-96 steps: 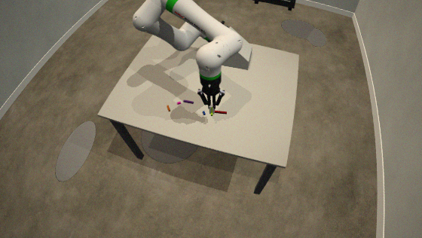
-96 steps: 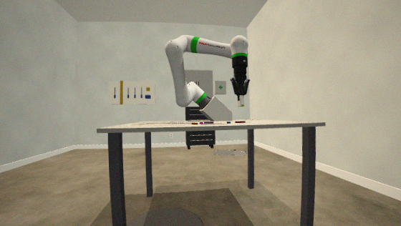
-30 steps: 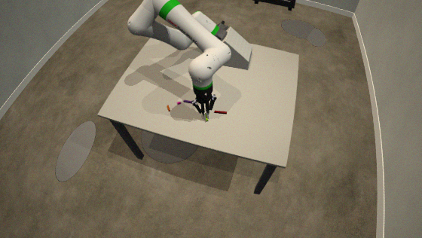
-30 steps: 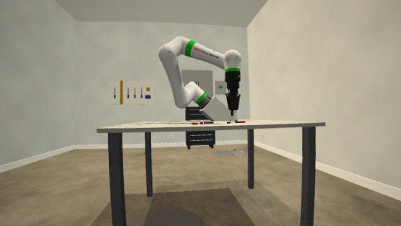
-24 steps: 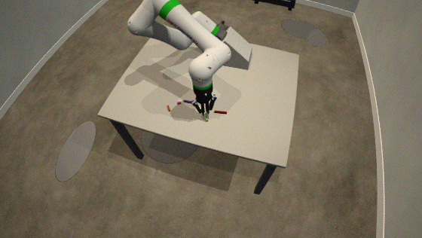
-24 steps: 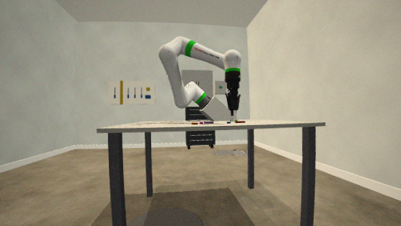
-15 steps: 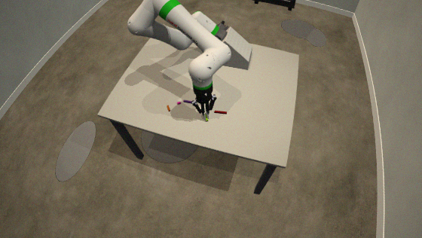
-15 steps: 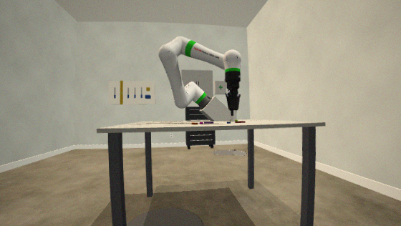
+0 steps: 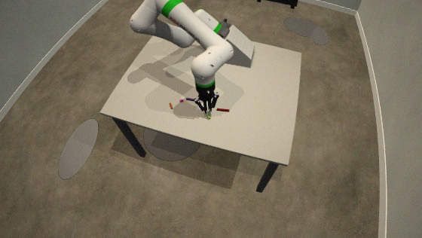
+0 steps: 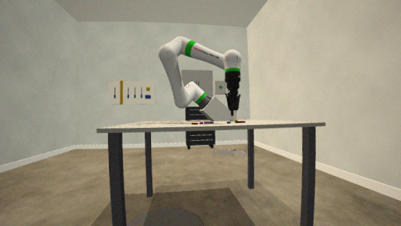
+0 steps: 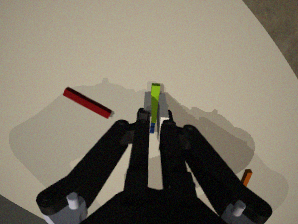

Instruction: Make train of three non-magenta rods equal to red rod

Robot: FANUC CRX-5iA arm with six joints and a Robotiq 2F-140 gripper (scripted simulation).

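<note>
My hand is 60 mm to the right of the red rod, 60 mm past it and 40 mm above it. Round my hand: magenta rod (190 mm to the right, 50 mm behind, 40 mm below); then purple rod (140 mm to the right, 80 mm behind, 40 mm below); then lime rod (30 mm below).
</note>
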